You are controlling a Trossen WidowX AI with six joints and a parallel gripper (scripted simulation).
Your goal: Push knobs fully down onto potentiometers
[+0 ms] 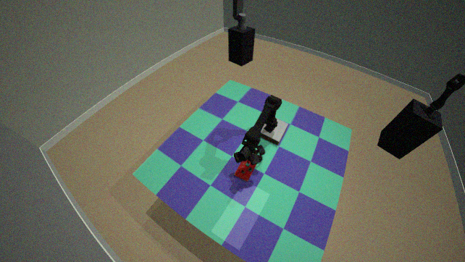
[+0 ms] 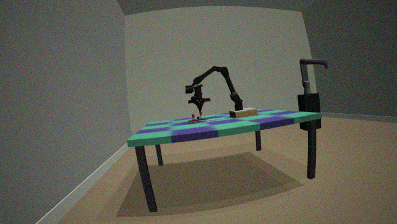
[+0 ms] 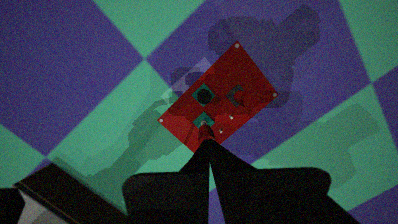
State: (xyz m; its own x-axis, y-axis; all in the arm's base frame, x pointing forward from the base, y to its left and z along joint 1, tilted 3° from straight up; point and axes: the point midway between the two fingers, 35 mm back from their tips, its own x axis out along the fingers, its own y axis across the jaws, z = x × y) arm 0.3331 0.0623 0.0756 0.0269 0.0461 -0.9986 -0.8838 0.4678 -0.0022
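My gripper tip is 60 mm short of the red knob, 30 mm above it and 10 mm to the right of it.
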